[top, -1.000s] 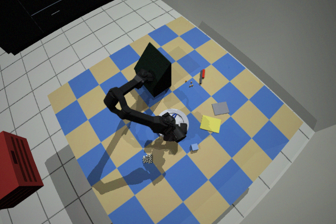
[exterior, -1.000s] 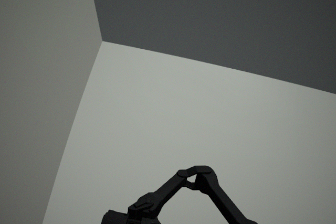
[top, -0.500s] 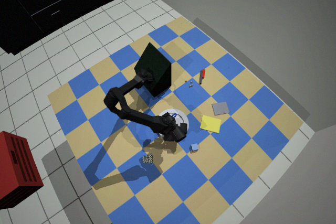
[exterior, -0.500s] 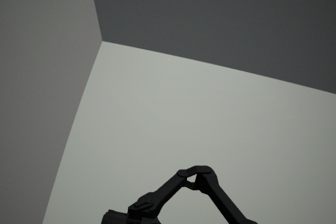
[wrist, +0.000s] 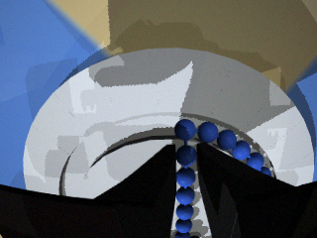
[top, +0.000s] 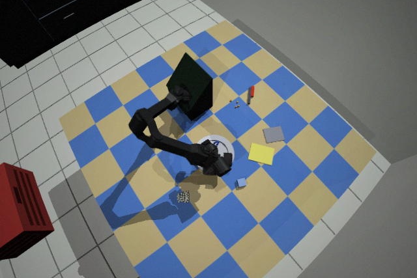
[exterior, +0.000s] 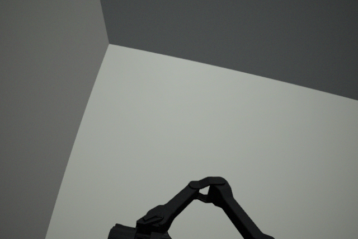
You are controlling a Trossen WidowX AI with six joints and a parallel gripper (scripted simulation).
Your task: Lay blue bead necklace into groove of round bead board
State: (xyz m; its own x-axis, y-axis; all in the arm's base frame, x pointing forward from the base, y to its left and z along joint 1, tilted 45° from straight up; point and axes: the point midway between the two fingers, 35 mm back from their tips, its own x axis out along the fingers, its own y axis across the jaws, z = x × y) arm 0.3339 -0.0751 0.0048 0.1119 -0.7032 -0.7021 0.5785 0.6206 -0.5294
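The round white bead board is 4 cm behind my gripper tip, 4 cm to the left of it and 1 cm below it. Also, from my gripper tip: small blue cube 15 cm ahead, 7 cm to the left, 1 cm below; then grey square 4 cm ahead, 36 cm to the left, 1 cm below; then yellow pad 9 cm ahead, 24 cm to the left, 1 cm below.
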